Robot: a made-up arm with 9 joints.
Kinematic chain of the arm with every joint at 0, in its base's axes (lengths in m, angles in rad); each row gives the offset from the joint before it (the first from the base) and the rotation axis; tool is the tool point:
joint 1: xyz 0 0 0.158 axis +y
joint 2: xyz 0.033 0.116 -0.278 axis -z
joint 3: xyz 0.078 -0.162 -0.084 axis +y
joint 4: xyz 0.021 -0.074 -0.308 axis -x
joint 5: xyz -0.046 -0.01 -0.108 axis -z
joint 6: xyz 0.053 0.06 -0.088 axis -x
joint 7: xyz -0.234 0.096 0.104 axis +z
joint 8: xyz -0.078 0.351 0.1 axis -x
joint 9: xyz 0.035 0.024 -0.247 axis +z
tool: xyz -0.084 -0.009 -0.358
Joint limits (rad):
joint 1: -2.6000..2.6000
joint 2: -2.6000..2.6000
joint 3: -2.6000..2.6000
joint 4: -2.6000..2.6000
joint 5: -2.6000..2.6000
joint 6: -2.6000..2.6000
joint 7: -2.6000..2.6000
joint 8: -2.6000..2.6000
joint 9: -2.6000..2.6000
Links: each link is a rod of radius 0.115 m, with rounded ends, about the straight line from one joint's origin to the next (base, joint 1, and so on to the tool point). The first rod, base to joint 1, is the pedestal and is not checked.
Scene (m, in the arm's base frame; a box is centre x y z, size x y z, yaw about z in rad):
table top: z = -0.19
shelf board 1: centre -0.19 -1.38 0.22 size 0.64 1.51 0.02 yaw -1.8
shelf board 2: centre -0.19 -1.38 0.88 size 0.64 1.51 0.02 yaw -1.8
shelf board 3: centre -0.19 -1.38 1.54 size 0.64 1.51 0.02 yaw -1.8
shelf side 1: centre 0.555 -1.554 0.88 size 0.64 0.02 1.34 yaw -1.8
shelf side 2: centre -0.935 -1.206 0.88 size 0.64 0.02 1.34 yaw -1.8
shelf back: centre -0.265 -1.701 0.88 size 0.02 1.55 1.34 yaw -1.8
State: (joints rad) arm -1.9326 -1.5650 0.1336 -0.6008 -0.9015 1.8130 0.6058 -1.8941 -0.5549
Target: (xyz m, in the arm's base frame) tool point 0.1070 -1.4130 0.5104
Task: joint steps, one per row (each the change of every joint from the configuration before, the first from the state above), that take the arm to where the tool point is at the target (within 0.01 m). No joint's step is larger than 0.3 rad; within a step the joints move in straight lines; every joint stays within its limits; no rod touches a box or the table.
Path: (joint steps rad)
1: 0.1129 -0.1373 0.0210 0.0571 0.1612 -0.2244 0.2720 -0.2353 -0.0303
2: 0.1129 -0.1372 0.0209 0.0570 0.1611 -0.2245 0.2720 -0.2353 -0.0302
3: 0.1128 -0.1373 0.0210 0.0571 0.1612 -0.2244 0.2720 -0.2353 -0.0303
4: -0.1785 0.1539 0.2595 0.0097 -0.1596 0.1738 -0.2040 0.2250 0.0300
5: -0.1786 0.1538 0.2596 0.0098 -0.1596 0.1738 -0.2041 0.2249 0.0300
6: -0.1785 0.1539 0.2595 0.0098 -0.1596 0.1738 -0.2040 0.2250 0.0300

